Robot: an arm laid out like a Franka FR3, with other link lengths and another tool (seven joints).
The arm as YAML. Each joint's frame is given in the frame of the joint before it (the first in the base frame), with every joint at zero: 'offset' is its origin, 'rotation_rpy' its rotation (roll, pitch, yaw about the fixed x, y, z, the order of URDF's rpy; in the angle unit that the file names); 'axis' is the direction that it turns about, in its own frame. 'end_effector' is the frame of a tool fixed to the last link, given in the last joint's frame.
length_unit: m
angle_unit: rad
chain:
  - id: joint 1
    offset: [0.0, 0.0, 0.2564]
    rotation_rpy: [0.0, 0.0, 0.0]
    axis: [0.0, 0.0, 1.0]
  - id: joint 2
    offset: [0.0, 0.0, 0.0]
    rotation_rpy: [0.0, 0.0, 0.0]
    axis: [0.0, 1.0, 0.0]
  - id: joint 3
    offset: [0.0, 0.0, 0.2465]
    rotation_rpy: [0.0, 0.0, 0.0]
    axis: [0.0, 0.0, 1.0]
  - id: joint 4
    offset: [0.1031, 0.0, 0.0]
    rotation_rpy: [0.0, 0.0, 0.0]
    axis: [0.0, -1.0, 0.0]
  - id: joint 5
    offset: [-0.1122, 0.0, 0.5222]
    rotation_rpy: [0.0, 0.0, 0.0]
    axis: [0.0, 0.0, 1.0]
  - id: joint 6
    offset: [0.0, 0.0, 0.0]
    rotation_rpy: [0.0, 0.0, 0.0]
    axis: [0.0, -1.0, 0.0]
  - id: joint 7
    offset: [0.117, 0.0, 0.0]
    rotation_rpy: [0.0, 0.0, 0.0]
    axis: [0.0, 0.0, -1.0]
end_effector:
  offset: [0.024, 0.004, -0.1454]
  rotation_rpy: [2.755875, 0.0, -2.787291]
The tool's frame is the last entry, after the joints.
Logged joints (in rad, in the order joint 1, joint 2, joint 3, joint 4, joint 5, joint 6, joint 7), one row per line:
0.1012 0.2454 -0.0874 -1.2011 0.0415 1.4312 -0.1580
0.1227 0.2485 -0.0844 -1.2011 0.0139 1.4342 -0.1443
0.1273 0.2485 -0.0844 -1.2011 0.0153 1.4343 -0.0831
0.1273 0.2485 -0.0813 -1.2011 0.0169 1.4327 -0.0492
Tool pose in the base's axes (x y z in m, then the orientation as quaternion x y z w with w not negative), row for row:
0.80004 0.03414 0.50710 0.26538 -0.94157 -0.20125 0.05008
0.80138 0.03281 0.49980 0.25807 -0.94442 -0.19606 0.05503
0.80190 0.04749 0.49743 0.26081 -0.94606 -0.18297 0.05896
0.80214 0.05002 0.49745 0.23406 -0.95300 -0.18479 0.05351
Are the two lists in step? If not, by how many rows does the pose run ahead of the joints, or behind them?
The pose runs 1 row behind the joints: the pose in row i belongs to the joints in row i - 1.
